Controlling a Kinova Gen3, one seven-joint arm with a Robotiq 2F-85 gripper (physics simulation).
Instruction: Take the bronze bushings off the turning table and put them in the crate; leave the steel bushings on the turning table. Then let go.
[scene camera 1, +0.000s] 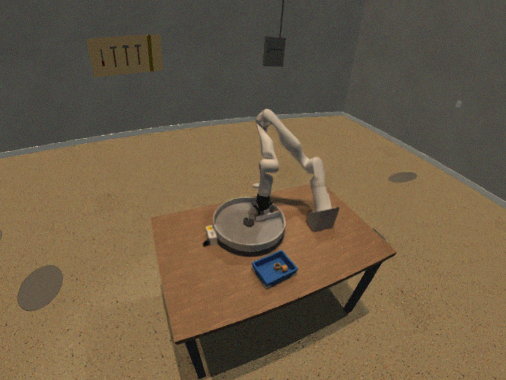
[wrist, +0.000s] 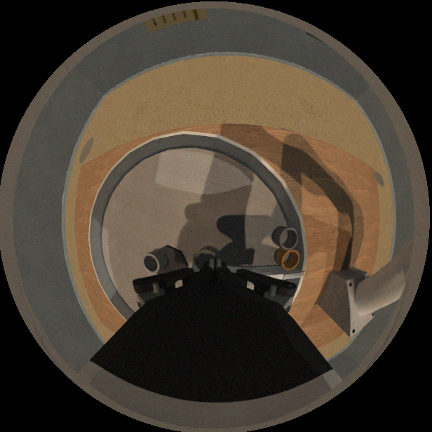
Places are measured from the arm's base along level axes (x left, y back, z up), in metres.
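Pixels of known places: gripper, fingertip midpoint: (scene camera 1: 260, 215); arm's base, link origin: (scene camera 1: 323, 210).
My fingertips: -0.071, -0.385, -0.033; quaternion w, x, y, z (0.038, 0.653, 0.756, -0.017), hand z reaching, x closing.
Ahead of a thing's pixels: the offset from my fingertips to its top centre, as dx, dy, dz. "spot": to the spot under its first point.
The turning table (scene camera 1: 250, 246) (wrist: 96, 225) is a round grey tray with a raised rim. In the wrist view, a bronze bushing (wrist: 280, 258) lies against the rim at the right, close beside a steel bushing (wrist: 278, 237) and next to the pale bar. Another grey, steel-like bushing (wrist: 203, 252) is partly hidden just beyond my fingertips. The blue crate {+0.360, -0.029, -0.028} (scene camera 1: 265, 283) stands in front of the turning table with two bronze bushings {+0.367, +0.023, -0.042} (scene camera 1: 284, 268) {+0.347, -0.008, -0.048} (scene camera 1: 276, 266) in its right part. My gripper (scene camera 1: 256, 215) (wrist: 214, 264) is shut and empty, pointing down over the turning table's inside.
A dark hub {+0.021, -0.094, +0.008} (scene camera 1: 248, 221) (wrist: 175, 256) stands at the middle of the turning table. The pale bar {spot: +0.011, +0.055, -0.010} (scene camera 1: 269, 216) (wrist: 280, 275) reaches inward from the rim. A small white box {spot: +0.097, -0.303, -0.022} (scene camera 1: 212, 236) with a yellow mark stands left of the turning table. The arm's base plate (scene camera 1: 323, 220) (wrist: 340, 300) is at the right.
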